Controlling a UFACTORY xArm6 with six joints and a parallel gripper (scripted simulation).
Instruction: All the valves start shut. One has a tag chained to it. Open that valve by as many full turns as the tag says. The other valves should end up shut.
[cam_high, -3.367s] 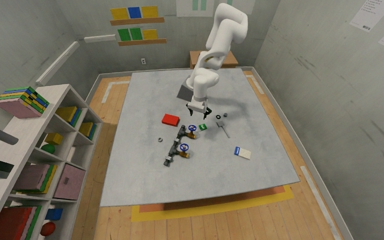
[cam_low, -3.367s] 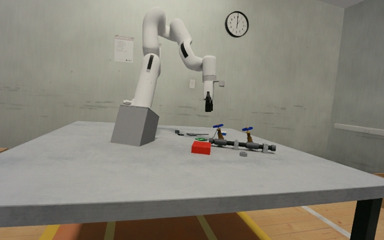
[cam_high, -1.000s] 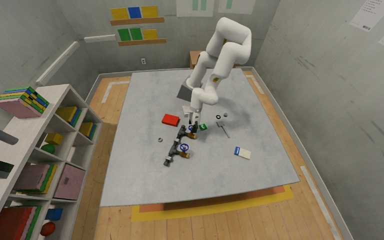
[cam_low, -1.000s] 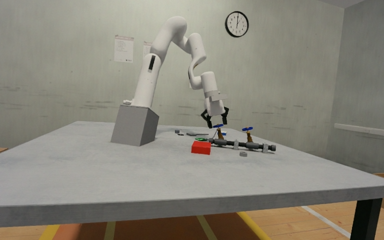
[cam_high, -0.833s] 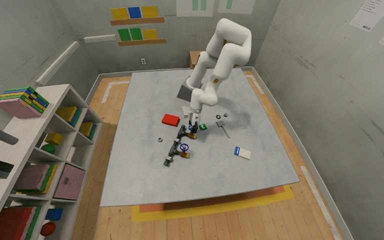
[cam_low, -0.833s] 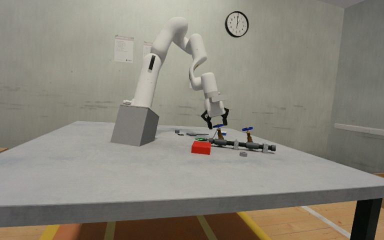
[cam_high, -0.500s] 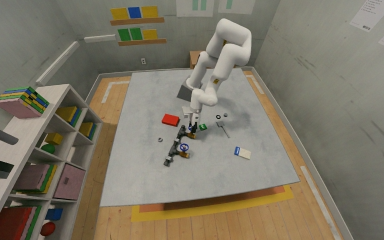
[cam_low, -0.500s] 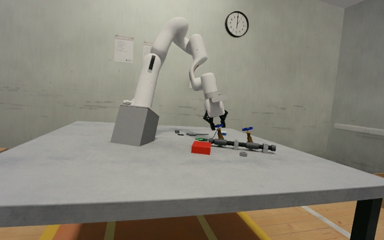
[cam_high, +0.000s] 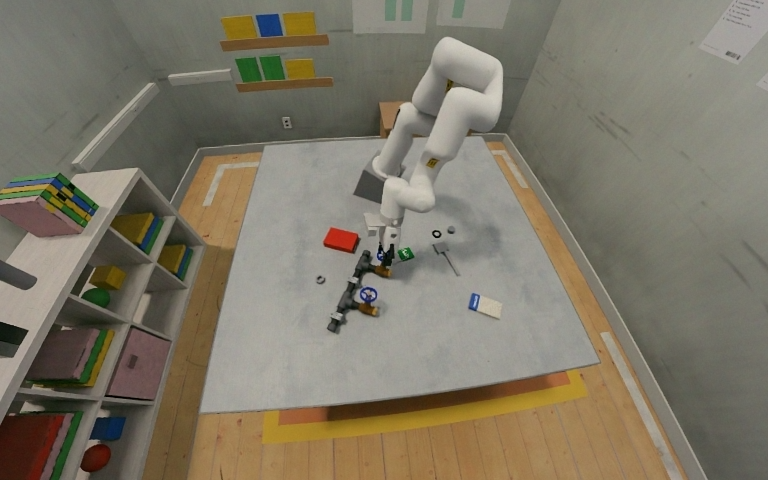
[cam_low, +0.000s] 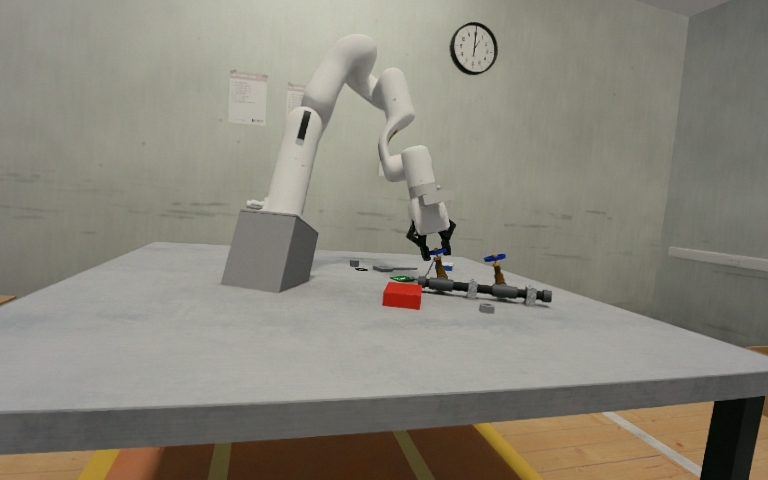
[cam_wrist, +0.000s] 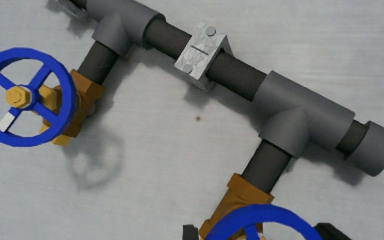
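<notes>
Right now the green tag is 60 mm behind my hand, 90 mm to the left of it and 90 mm below it. Round my hand: grey nut: 40 mm ahead, 240 mm to the right, 90 mm below; then red block: 130 mm behind, 170 mm to the right, 80 mm below; then grey flat tool: 50 mm behind, 250 mm to the left, 90 mm below.
</notes>
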